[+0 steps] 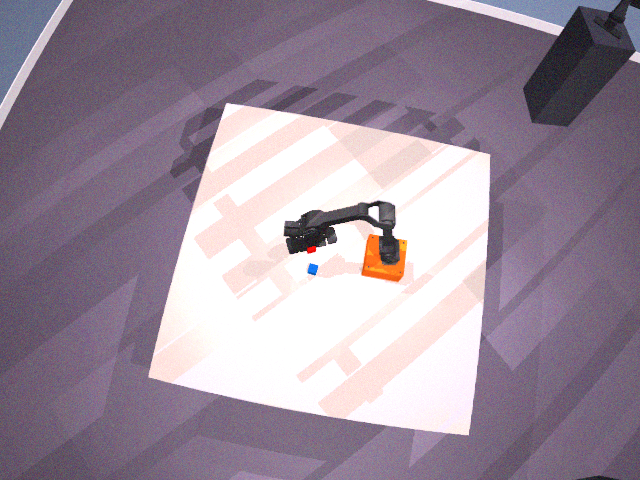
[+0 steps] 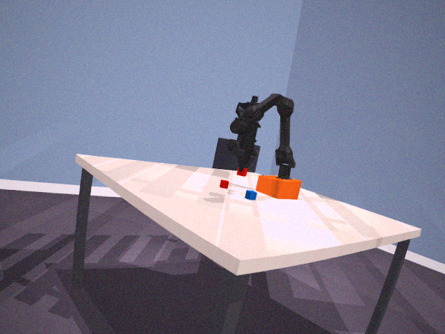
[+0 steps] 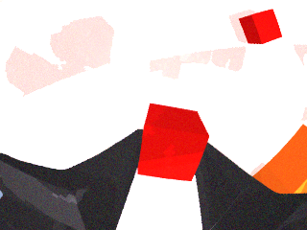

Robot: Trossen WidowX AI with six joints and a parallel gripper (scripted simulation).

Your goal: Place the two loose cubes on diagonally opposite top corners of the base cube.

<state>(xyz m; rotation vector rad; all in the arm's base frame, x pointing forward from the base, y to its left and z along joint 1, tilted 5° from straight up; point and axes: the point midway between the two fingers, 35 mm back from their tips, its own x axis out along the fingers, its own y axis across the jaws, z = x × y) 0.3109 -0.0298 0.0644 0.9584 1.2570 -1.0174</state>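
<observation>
Now: gripper tip 90 mm above the blue cube, 60 mm to the right of it and 10 mm past it.
</observation>
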